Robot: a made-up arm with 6 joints. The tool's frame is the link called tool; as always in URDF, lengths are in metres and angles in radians. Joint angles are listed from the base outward.
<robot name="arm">
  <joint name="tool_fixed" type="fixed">
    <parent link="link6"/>
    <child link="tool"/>
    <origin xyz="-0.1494 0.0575 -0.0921" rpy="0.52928 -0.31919 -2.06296"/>
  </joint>
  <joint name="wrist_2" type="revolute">
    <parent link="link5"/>
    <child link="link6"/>
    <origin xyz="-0.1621 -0.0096 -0.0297" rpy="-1.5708 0 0"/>
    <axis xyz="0 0 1"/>
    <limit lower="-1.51" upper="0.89"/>
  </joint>
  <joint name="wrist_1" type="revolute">
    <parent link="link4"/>
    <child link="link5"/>
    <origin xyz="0.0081 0.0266 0.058" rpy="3.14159 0 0"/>
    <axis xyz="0 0 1"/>
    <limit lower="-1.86" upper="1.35"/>
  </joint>
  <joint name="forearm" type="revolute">
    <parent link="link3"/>
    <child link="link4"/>
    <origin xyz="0.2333 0.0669 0.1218" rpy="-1.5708 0 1.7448"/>
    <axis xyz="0 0 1"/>
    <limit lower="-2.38" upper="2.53"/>
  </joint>
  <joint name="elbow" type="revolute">
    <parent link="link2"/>
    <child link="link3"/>
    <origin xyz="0.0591 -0.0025 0.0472" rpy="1.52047 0 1.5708"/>
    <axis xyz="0 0 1"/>
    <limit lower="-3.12" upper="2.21"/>
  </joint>
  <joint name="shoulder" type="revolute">
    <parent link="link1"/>
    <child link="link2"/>
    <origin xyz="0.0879 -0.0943 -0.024" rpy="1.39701 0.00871 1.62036"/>
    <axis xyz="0 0 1"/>
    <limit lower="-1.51" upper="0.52"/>
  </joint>
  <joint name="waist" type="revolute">
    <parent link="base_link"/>
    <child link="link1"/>
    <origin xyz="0.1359 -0.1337 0.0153" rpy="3.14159 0 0"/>
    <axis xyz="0 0 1"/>
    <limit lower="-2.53" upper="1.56"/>
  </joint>
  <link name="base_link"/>
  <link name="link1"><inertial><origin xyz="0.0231 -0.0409 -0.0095"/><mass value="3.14"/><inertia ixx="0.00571" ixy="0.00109" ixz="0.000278" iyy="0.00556" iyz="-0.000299" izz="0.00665"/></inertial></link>
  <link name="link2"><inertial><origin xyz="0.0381 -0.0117 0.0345"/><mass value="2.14"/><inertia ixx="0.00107" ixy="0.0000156" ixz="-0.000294" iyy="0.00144" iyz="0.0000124" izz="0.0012"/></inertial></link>
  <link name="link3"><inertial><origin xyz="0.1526 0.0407 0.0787"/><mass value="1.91"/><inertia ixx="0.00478" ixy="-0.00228" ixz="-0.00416" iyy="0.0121" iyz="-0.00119" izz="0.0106"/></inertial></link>
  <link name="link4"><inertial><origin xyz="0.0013 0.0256 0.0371"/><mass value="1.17"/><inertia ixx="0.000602" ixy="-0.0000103" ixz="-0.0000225" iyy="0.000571" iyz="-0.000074" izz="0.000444"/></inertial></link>
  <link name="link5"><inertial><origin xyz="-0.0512 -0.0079 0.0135"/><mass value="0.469"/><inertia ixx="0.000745" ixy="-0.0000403" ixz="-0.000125" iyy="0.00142" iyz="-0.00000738" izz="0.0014"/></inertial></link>
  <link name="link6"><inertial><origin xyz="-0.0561 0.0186 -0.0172"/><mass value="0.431"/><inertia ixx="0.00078" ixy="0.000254" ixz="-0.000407" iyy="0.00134" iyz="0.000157" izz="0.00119"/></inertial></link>
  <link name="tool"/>
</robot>
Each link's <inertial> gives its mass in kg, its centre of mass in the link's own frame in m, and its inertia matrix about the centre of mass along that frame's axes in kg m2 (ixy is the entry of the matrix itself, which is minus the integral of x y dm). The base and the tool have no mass. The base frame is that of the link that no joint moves.
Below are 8 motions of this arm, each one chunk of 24 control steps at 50 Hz.
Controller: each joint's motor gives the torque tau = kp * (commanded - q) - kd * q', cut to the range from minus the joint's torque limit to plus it. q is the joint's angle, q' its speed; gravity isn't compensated. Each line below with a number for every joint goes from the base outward.
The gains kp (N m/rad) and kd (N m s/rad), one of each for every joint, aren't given. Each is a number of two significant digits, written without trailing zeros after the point. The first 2 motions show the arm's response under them.
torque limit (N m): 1.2 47 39 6 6 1.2
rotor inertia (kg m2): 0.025 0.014 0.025 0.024 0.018 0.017
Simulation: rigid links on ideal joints. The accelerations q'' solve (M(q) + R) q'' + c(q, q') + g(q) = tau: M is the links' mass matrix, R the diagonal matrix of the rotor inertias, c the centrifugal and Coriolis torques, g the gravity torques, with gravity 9.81 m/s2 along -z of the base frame. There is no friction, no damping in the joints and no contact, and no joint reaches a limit. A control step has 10 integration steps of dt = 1/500 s. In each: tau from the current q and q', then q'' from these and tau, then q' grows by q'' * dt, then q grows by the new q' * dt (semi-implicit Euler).
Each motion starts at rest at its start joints. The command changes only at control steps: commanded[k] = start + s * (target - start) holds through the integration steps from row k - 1 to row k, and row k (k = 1, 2, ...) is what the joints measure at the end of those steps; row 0 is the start. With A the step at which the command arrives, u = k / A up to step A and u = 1 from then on. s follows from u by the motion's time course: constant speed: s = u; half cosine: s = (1 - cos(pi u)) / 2; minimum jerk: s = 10 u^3 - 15 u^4 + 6 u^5; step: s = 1 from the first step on.
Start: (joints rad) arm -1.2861 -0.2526 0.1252 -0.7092 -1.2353 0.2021
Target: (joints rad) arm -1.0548 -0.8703 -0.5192 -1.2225 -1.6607 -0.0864
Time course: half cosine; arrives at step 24
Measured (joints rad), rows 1 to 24:
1: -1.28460 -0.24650 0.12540 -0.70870 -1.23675 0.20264
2: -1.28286 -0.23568 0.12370 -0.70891 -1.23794 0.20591
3: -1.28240 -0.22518 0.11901 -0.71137 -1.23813 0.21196
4: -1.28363 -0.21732 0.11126 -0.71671 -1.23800 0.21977
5: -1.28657 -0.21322 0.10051 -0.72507 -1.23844 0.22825
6: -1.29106 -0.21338 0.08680 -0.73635 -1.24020 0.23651
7: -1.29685 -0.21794 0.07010 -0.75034 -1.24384 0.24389
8: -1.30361 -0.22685 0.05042 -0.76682 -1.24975 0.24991
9: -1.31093 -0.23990 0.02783 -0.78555 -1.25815 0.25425
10: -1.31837 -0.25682 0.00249 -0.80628 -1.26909 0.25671
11: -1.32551 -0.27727 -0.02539 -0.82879 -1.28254 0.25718
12: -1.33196 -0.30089 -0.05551 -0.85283 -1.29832 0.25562
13: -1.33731 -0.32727 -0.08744 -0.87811 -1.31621 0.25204
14: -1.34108 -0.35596 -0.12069 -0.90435 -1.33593 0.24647
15: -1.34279 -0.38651 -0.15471 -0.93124 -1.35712 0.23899
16: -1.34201 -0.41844 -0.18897 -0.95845 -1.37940 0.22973
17: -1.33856 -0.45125 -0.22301 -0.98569 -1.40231 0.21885
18: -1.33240 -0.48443 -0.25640 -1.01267 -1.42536 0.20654
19: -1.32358 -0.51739 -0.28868 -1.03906 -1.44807 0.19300
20: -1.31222 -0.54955 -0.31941 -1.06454 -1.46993 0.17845
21: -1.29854 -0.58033 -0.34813 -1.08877 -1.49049 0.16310
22: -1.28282 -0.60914 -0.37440 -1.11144 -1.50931 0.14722
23: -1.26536 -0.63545 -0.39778 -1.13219 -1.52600 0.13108
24: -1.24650 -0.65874 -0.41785 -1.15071 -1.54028 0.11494
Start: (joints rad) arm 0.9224 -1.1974 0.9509 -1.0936 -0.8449 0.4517
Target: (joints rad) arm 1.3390 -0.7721 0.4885 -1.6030 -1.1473 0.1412
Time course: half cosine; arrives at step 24
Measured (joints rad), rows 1 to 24:
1: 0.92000 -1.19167 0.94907 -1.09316 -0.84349 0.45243
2: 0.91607 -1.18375 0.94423 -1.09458 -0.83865 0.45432
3: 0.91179 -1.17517 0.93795 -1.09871 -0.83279 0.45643
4: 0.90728 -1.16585 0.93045 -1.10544 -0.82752 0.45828
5: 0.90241 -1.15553 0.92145 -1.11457 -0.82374 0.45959
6: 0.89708 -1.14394 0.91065 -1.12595 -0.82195 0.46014
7: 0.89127 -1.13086 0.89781 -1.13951 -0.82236 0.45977
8: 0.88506 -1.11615 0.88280 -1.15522 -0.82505 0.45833
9: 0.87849 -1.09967 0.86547 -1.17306 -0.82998 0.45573
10: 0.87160 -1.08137 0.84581 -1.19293 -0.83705 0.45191
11: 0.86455 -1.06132 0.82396 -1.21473 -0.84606 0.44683
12: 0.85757 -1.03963 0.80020 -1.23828 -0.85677 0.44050
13: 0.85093 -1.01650 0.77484 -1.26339 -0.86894 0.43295
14: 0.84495 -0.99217 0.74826 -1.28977 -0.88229 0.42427
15: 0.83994 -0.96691 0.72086 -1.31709 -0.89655 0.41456
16: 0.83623 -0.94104 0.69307 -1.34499 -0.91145 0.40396
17: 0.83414 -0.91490 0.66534 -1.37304 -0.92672 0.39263
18: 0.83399 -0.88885 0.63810 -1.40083 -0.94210 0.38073
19: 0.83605 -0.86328 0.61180 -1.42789 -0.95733 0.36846
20: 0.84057 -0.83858 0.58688 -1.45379 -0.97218 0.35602
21: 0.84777 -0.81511 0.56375 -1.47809 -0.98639 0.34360
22: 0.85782 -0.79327 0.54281 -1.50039 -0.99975 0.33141
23: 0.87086 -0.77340 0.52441 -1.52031 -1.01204 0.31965
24: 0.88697 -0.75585 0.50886 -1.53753 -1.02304 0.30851
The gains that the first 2 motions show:
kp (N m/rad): 5.2 80 61 13 11 2.3
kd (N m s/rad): 1.5 9.3 5.6 1.5 1.6 0.51
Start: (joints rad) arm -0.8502 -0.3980 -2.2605 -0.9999 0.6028 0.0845
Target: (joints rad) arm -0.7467 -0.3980 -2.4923 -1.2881 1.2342 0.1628
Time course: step
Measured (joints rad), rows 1 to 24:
1: -0.84525 -0.38460 -2.27891 -1.00810 0.63658 0.08347
2: -0.83535 -0.37484 -2.30239 -1.03037 0.69639 0.08393
3: -0.82394 -0.36929 -2.32393 -1.06274 0.76298 0.08512
4: -0.81304 -0.36572 -2.34194 -1.09965 0.82908 0.08657
5: -0.80376 -0.36289 -2.35609 -1.13689 0.89118 0.08825
6: -0.79653 -0.36024 -2.36674 -1.17176 0.94759 0.09016
7: -0.79134 -0.35757 -2.37451 -1.20275 0.99758 0.09223
8: -0.78795 -0.35489 -2.38004 -1.22916 1.04101 0.09432
9: -0.78602 -0.35225 -2.38392 -1.25082 1.07814 0.09631
10: -0.78518 -0.34970 -2.38662 -1.26793 1.10940 0.09808
11: -0.78507 -0.34730 -2.38850 -1.28089 1.13536 0.09956
12: -0.78538 -0.34508 -2.38981 -1.29024 1.15665 0.10074
13: -0.78587 -0.34305 -2.39076 -1.29653 1.17389 0.10162
14: -0.78633 -0.34123 -2.39145 -1.30035 1.18768 0.10225
15: -0.78663 -0.33961 -2.39198 -1.30222 1.19859 0.10267
16: -0.78668 -0.33818 -2.39241 -1.30262 1.20712 0.10293
17: -0.78641 -0.33693 -2.39277 -1.30195 1.21371 0.10309
18: -0.78583 -0.33584 -2.39308 -1.30055 1.21876 0.10316
19: -0.78493 -0.33491 -2.39336 -1.29870 1.22258 0.10320
20: -0.78374 -0.33411 -2.39362 -1.29662 1.22544 0.10320
21: -0.78231 -0.33343 -2.39386 -1.29446 1.22758 0.10320
22: -0.78068 -0.33285 -2.39407 -1.29235 1.22916 0.10320
23: -0.77889 -0.33237 -2.39427 -1.29035 1.23032 0.10320
24: -0.77700 -0.33197 -2.39445 -1.28853 1.23119 0.10321

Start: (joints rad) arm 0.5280 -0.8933 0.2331 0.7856 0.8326 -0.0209
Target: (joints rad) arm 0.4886 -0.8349 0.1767 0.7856 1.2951 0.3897
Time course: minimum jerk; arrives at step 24
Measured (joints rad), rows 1 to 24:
1: 0.52745 -0.88662 0.23363 0.78503 0.83300 -0.02030
2: 0.52642 -0.87415 0.23416 0.78170 0.83566 -0.01783
3: 0.52539 -0.86059 0.23430 0.77548 0.84109 -0.01350
4: 0.52454 -0.84771 0.23402 0.76740 0.84897 -0.00773
5: 0.52387 -0.83613 0.23336 0.75860 0.85890 -0.00085
6: 0.52332 -0.82593 0.23233 0.75004 0.87059 0.00698
7: 0.52282 -0.81702 0.23092 0.74235 0.88391 0.01575
8: 0.52230 -0.80920 0.22912 0.73591 0.89885 0.02558
9: 0.52171 -0.80225 0.22692 0.73084 0.91545 0.03661
10: 0.52103 -0.79598 0.22433 0.72712 0.93378 0.04899
11: 0.52025 -0.79021 0.22136 0.72460 0.95385 0.06282
12: 0.51938 -0.78479 0.21806 0.72307 0.97564 0.07817
13: 0.51843 -0.77963 0.21448 0.72230 0.99904 0.09504
14: 0.51744 -0.77466 0.21070 0.72205 1.02383 0.11333
15: 0.51642 -0.76984 0.20679 0.72211 1.04973 0.13288
16: 0.51543 -0.76516 0.20284 0.72228 1.07634 0.15348
17: 0.51447 -0.76065 0.19895 0.72242 1.10323 0.17484
18: 0.51358 -0.75634 0.19523 0.72243 1.12991 0.19662
19: 0.51278 -0.75227 0.19174 0.72224 1.15587 0.21846
20: 0.51207 -0.74851 0.18858 0.72183 1.18062 0.24001
21: 0.51146 -0.74511 0.18581 0.72123 1.20370 0.26090
22: 0.51094 -0.74210 0.18346 0.72048 1.22475 0.28082
23: 0.51049 -0.73951 0.18155 0.71967 1.24352 0.29952
24: 0.51008 -0.73736 0.18005 0.71890 1.25991 0.31681

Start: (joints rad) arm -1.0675 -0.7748 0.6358 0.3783 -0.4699 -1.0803
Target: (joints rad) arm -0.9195 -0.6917 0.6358 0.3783 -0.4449 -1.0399
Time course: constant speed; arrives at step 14
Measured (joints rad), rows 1 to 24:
1: -1.06872 -0.76771 0.63463 0.37821 -0.46974 -1.08088
2: -1.07143 -0.75498 0.63062 0.37622 -0.46680 -1.08152
3: -1.07437 -0.74077 0.62527 0.37221 -0.46123 -1.08190
4: -1.07680 -0.72658 0.61983 0.36696 -0.45410 -1.08200
5: -1.07839 -0.71303 0.61491 0.36125 -0.44636 -1.08183
6: -1.07907 -0.70038 0.61071 0.35571 -0.43863 -1.08138
7: -1.07884 -0.68869 0.60726 0.35069 -0.43131 -1.08063
8: -1.07778 -0.67792 0.60449 0.34640 -0.42461 -1.07960
9: -1.07595 -0.66799 0.60231 0.34291 -0.41861 -1.07827
10: -1.07342 -0.65879 0.60060 0.34019 -0.41331 -1.07665
11: -1.07026 -0.65022 0.59929 0.33817 -0.40868 -1.07476
12: -1.06652 -0.64218 0.59827 0.33675 -0.40464 -1.07263
13: -1.06224 -0.63457 0.59749 0.33582 -0.40111 -1.07027
14: -1.05745 -0.62730 0.59688 0.33529 -0.39801 -1.06771
15: -1.05228 -0.62079 0.59620 0.33494 -0.39520 -1.06497
16: -1.04677 -0.61525 0.59545 0.33466 -0.39269 -1.06218
17: -1.04095 -0.61062 0.59474 0.33449 -0.39053 -1.05942
18: -1.03486 -0.60680 0.59411 0.33444 -0.38873 -1.05677
19: -1.02857 -0.60368 0.59358 0.33452 -0.38726 -1.05425
20: -1.02212 -0.60115 0.59315 0.33471 -0.38610 -1.05188
21: -1.01556 -0.59911 0.59280 0.33498 -0.38521 -1.04967
22: -1.00896 -0.59747 0.59252 0.33533 -0.38454 -1.04761
23: -1.00236 -0.59615 0.59230 0.33572 -0.38404 -1.04571
24: -0.99580 -0.59510 0.59212 0.33612 -0.38369 -1.04395

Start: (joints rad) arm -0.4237 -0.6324 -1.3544 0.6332 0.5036 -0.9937
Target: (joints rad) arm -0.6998 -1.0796 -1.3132 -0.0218 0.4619 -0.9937
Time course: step
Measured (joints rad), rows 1 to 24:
1: -0.41255 -0.67580 -1.32523 0.59766 0.48225 -0.99695
2: -0.40530 -0.72387 -1.30105 0.51991 0.46396 -0.99806
3: -0.40455 -0.76717 -1.28571 0.42933 0.45984 -0.99771
4: -0.40982 -0.80548 -1.27649 0.33934 0.46629 -0.99684
5: -0.41977 -0.83891 -1.27093 0.25626 0.47858 -0.99603
6: -0.43288 -0.86759 -1.26734 0.18296 0.49313 -0.99551
7: -0.44798 -0.89180 -1.26465 0.12032 0.50761 -0.99540
8: -0.46423 -0.91201 -1.26232 0.06812 0.52074 -0.99565
9: -0.48102 -0.92875 -1.26015 0.02553 0.53189 -0.99616
10: -0.49789 -0.94255 -1.25811 -0.00857 0.54089 -0.99676
11: -0.51451 -0.95391 -1.25626 -0.03540 0.54784 -0.99733
12: -0.53064 -0.96326 -1.25467 -0.05616 0.55296 -0.99775
13: -0.54609 -0.97098 -1.25335 -0.07194 0.55651 -0.99795
14: -0.56074 -0.97736 -1.25234 -0.08372 0.55880 -0.99790
15: -0.57451 -0.98266 -1.25161 -0.09235 0.56008 -0.99761
16: -0.58735 -0.98707 -1.25113 -0.09853 0.56061 -0.99710
17: -0.59924 -0.99074 -1.25086 -0.10284 0.56057 -0.99641
18: -0.61019 -0.99382 -1.25076 -0.10577 0.56015 -0.99558
19: -0.62021 -0.99639 -1.25077 -0.10767 0.55948 -0.99467
20: -0.62934 -0.99855 -1.25087 -0.10885 0.55866 -0.99370
21: -0.63762 -1.00035 -1.25103 -0.10952 0.55777 -0.99273
22: -0.64509 -1.00186 -1.25121 -0.10985 0.55687 -0.99178
23: -0.65181 -1.00312 -1.25140 -0.10997 0.55601 -0.99087
24: -0.65783 -1.00417 -1.25158 -0.10995 0.55520 -0.99002

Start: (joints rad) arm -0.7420 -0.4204 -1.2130 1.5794 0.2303 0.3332
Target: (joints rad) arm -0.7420 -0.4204 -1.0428 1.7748 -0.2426 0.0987
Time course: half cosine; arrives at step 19
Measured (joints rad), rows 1 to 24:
1: -0.74236 -0.41519 -1.20951 1.57800 0.23091 0.33231
2: -0.74204 -0.40570 -1.19951 1.57664 0.22944 0.33105
3: -0.74096 -0.39449 -1.18568 1.57728 0.22458 0.33028
4: -0.73928 -0.38287 -1.17009 1.58061 0.21598 0.33014
5: -0.73713 -0.37165 -1.15396 1.58669 0.20362 0.33038
6: -0.73461 -0.36133 -1.13795 1.59527 0.18765 0.33062
7: -0.73183 -0.35214 -1.12236 1.60602 0.16832 0.33048
8: -0.72886 -0.34414 -1.10729 1.61859 0.14589 0.32959
9: -0.72580 -0.33731 -1.09270 1.63264 0.12070 0.32770
10: -0.72272 -0.33152 -1.07854 1.64788 0.09308 0.32464
11: -0.71971 -0.32662 -1.06477 1.66407 0.06341 0.32036
12: -0.71687 -0.32247 -1.05139 1.68095 0.03211 0.31488
13: -0.71431 -0.31889 -1.03842 1.69829 -0.00033 0.30829
14: -0.71213 -0.31575 -1.02597 1.71583 -0.03340 0.30075
15: -0.71045 -0.31293 -1.01416 1.73332 -0.06652 0.29246
16: -0.70941 -0.31035 -1.00315 1.75045 -0.09908 0.28364
17: -0.70912 -0.30795 -0.99314 1.76692 -0.13046 0.27453
18: -0.70967 -0.30568 -0.98433 1.78242 -0.16002 0.26538
19: -0.71115 -0.30354 -0.97690 1.79664 -0.18713 0.25643
20: -0.71355 -0.30159 -0.97093 1.80928 -0.21137 0.24789
21: -0.71674 -0.29992 -0.96630 1.82016 -0.23263 0.23988
22: -0.72050 -0.29861 -0.96283 1.82923 -0.25100 0.23242
23: -0.72466 -0.29769 -0.96032 1.83654 -0.26666 0.22550
24: -0.72902 -0.29714 -0.95859 1.84222 -0.27983 0.21910

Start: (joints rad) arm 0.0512 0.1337 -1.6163 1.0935 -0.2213 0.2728
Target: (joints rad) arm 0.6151 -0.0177 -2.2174 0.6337 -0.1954 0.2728
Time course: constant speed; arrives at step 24
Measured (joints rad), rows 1 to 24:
1: 0.05024 0.13878 -1.61377 1.09216 -0.22175 0.27242
2: 0.04893 0.14760 -1.60752 1.09060 -0.22595 0.27155
3: 0.04845 0.15769 -1.60153 1.08960 -0.23407 0.27063
4: 0.04944 0.16755 -1.59816 1.08912 -0.24510 0.26987
5: 0.05218 0.17626 -1.59855 1.08862 -0.25781 0.26931
6: 0.05673 0.18332 -1.60308 1.08739 -0.27106 0.26891
7: 0.06306 0.18849 -1.61167 1.08480 -0.28390 0.26859
8: 0.07103 0.19175 -1.62398 1.08033 -0.29564 0.26830
9: 0.08054 0.19318 -1.63952 1.07368 -0.30583 0.26798
10: 0.09144 0.19295 -1.65778 1.06472 -0.31423 0.26761
11: 0.10361 0.19127 -1.67825 1.05349 -0.32077 0.26718
12: 0.11693 0.18837 -1.70047 1.04011 -0.32548 0.26669
13: 0.13130 0.18446 -1.72404 1.02479 -0.32852 0.26614
14: 0.14662 0.17974 -1.74862 1.00780 -0.33006 0.26555
15: 0.16279 0.17440 -1.77392 0.98941 -0.33034 0.26489
16: 0.17974 0.16857 -1.79972 0.96987 -0.32956 0.26418
17: 0.19740 0.16241 -1.82584 0.94943 -0.32793 0.26340
18: 0.21570 0.15600 -1.85217 0.92832 -0.32564 0.26255
19: 0.23456 0.14943 -1.87859 0.90672 -0.32285 0.26162
20: 0.25396 0.14277 -1.90506 0.88478 -0.31971 0.26060
21: 0.27382 0.13606 -1.93152 0.86263 -0.31631 0.25949
22: 0.29412 0.12933 -1.95795 0.84036 -0.31275 0.25828
23: 0.31480 0.12259 -1.98436 0.81804 -0.30909 0.25698
24: 0.33584 0.11586 -2.01073 0.79571 -0.30536 0.25558

